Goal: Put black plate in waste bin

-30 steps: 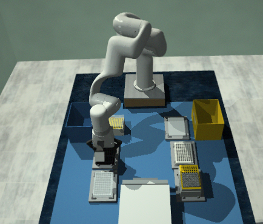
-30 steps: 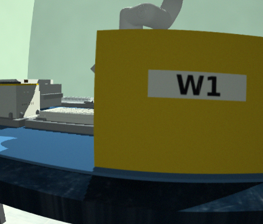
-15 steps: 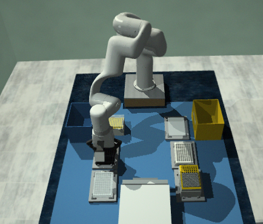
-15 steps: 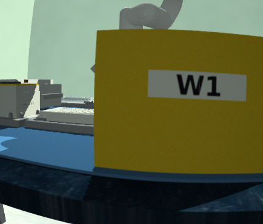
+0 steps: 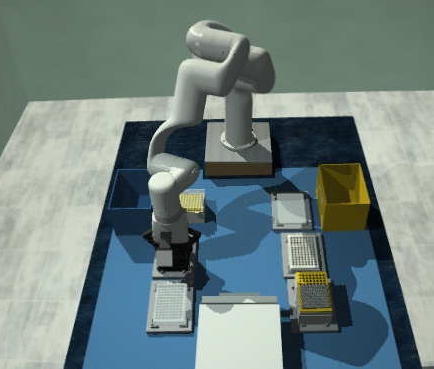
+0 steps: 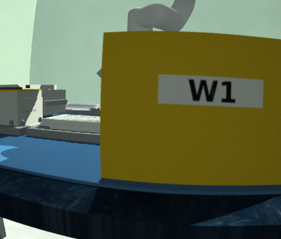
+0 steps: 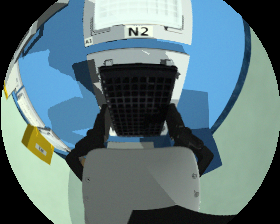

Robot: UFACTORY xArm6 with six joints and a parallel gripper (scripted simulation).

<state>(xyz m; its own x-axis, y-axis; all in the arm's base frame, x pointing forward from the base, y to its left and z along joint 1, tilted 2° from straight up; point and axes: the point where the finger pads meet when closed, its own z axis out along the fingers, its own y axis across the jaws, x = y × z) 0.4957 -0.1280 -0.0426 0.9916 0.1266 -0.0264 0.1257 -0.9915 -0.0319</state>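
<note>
Now: hand 1 cm above the black plate. Also, from my hand: blue bin: 16 cm behind, 15 cm to the right, 1 cm above; then clear plate: 17 cm ahead, 2 cm to the left, 1 cm below; then grey work nest: 3 cm below.
</note>
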